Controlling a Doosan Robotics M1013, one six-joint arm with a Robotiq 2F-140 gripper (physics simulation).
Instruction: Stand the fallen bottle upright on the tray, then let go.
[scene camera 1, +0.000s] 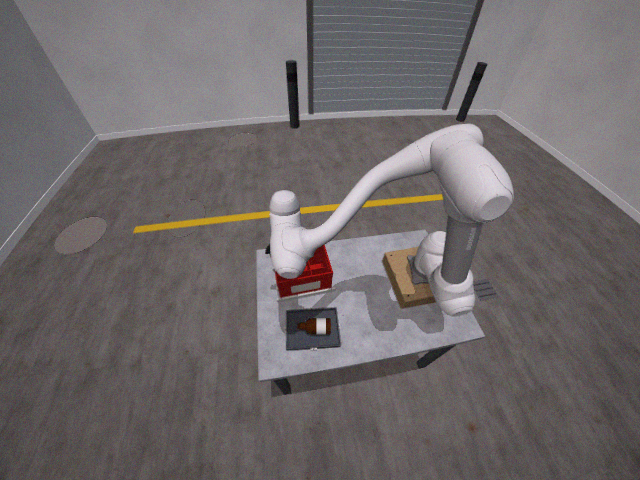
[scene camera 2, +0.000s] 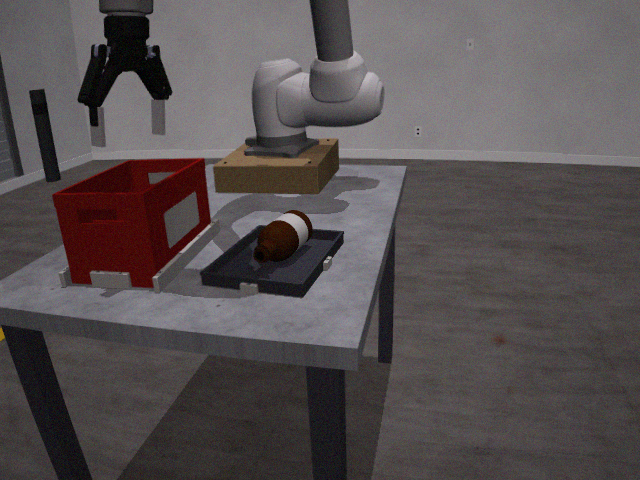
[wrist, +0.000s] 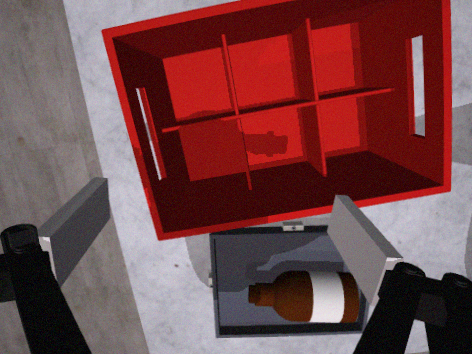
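Pixels of known places: gripper, fingertip midpoint: (scene camera 2: 130, 139) (wrist: 222, 206); arm's base, origin of the base link: (scene camera 1: 426, 269) (scene camera 2: 282, 148).
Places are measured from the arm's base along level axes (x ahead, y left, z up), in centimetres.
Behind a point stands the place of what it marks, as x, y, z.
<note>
A brown bottle (scene camera 1: 314, 326) @[58.4, 32.7, -1.8] (scene camera 2: 283, 236) @[61.3, 33.8, -3.1] (wrist: 295, 296) @[60.2, 29.2, -2.2] with a white label lies on its side on the dark tray (scene camera 1: 294, 343) @[67.5, 38.7, -8.9] (scene camera 2: 294, 287) @[71.0, 40.8, -7.7] (wrist: 235, 260) @[68.8, 28.3, -8.9]. In scene camera 2 its neck points toward the camera; in the wrist view the neck points left. My gripper (scene camera 2: 129, 121) (wrist: 222, 206) @[71.2, 9.4, 15.9] is open and empty, pointing down. In scene camera 2 it hangs high above the table, over the red crate's area. In scene camera 1 the fingers are hidden by the arm. In the wrist view the right finger overlaps the bottle's base end from above.
A tall red crate (scene camera 1: 305, 285) @[64.1, 12.8, 0.8] (scene camera 2: 110, 248) @[79.3, 8.4, -2.0] (wrist: 305, 212) @[63.8, 12.4, 8.1] with inner dividers stands beside the tray, within low light-coloured stops (scene camera 2: 188, 253) @[65.7, 14.5, -7.4]. The arm's base stands on a wooden block (scene camera 1: 400, 281) @[15.0, 7.1, -1.1] (scene camera 2: 266, 178) @[17.5, 4.0, -5.0] at the table's other end. The grey table (scene camera 1: 361, 351) @[36.1, 40.9, -9.4] (scene camera 2: 258, 320) @[79.9, 39.1, -9.4] has a free edge near the tray.
</note>
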